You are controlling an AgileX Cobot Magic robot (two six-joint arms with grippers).
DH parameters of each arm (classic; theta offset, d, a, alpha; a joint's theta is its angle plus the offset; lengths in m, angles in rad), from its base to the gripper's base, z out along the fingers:
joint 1: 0 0.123 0 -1.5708
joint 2: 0.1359 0 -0.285 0
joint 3: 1.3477 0 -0.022 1.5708
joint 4: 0 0.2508 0 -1.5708
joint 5: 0 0 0.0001 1.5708
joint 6: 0 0.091 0 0
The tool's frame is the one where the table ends.
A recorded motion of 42 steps. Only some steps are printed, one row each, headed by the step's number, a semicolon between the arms.
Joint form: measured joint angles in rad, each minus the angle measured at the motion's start. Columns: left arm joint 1, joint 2, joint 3, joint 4, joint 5, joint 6; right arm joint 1, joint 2, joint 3, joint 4, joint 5, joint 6.
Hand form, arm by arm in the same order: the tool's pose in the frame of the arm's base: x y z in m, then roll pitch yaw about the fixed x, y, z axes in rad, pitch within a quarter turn. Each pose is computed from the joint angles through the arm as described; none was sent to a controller.
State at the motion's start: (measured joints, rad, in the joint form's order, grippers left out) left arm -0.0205 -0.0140 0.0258 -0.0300 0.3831 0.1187; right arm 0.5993 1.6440 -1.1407 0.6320 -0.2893 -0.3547
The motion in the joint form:
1: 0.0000 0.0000 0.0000 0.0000 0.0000 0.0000; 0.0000 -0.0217 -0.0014 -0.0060 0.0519 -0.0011
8: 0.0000 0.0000 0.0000 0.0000 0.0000 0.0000; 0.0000 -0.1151 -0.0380 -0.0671 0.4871 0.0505
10: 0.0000 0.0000 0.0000 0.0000 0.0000 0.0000; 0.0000 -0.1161 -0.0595 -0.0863 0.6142 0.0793
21: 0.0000 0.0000 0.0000 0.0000 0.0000 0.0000; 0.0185 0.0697 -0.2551 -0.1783 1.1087 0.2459
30: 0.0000 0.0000 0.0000 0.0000 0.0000 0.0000; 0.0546 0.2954 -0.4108 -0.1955 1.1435 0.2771
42: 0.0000 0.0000 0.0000 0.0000 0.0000 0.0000; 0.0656 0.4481 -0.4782 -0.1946 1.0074 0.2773
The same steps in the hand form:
1: 0.0522 -0.0021 0.1708 2.8736 1.2515 2.8278; 0.3221 0.2049 0.3094 2.2934 1.2696 2.7289
8: 0.0522 -0.0021 0.1708 2.8736 1.2515 2.8278; 0.2892 0.2092 0.3249 2.5668 1.0533 -3.0669
10: 0.0522 -0.0021 0.1708 2.8736 1.2515 2.8278; 0.2830 0.2117 0.3237 2.6051 0.9631 -2.9778
21: 0.0522 -0.0021 0.1708 2.8736 1.2515 2.8278; 0.2882 0.2406 0.2886 2.6986 0.4939 -2.7527
30: 0.0522 -0.0021 0.1708 2.8736 1.2515 2.8278; 0.3176 0.2800 0.2421 2.7241 0.3849 -2.7125
42: 0.0522 -0.0021 0.1708 2.8736 1.2515 2.8278; 0.3445 0.3024 0.1985 2.7333 0.4262 -2.7525

